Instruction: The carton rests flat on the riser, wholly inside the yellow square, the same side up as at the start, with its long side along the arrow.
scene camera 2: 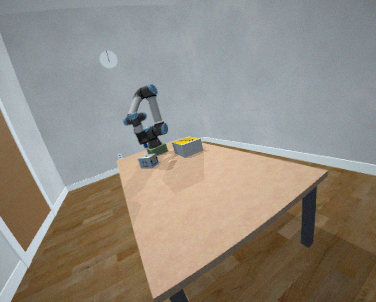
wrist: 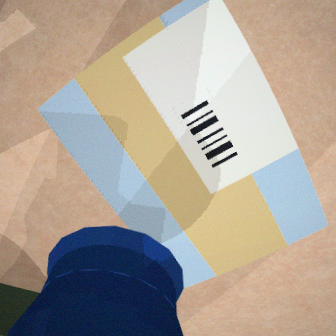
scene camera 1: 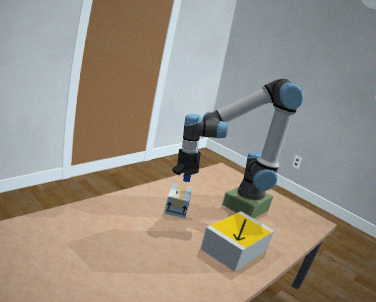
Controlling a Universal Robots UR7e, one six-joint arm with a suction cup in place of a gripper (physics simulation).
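Note:
A light blue carton (scene camera 1: 178, 201) (scene camera 2: 148, 161) (wrist: 145, 135) stands on the table, apart from the riser. A tan tape band and a white barcode label show on its top, and black arrows on its side point up in scene camera 1. The grey riser (scene camera 1: 220, 247) (scene camera 2: 189, 149) bears the yellow square (scene camera 1: 255, 230) (scene camera 2: 181, 141) with a black arrow (scene camera 1: 241, 230). My gripper (scene camera 1: 187, 179) (wrist: 115, 250), a blue suction cup, is open and hangs a little above the carton with a gap between them. In the wrist view it covers part of the carton's near edge.
The arm's green base block (scene camera 1: 240, 205) (scene camera 2: 157, 149) stands behind the riser, toward the back of the table (scene camera 1: 40, 250) (scene camera 2: 225, 200). The arm's and carton's shadows fall on the table top. A wall and a brown door panel (scene camera 1: 120, 75) stand beyond the table.

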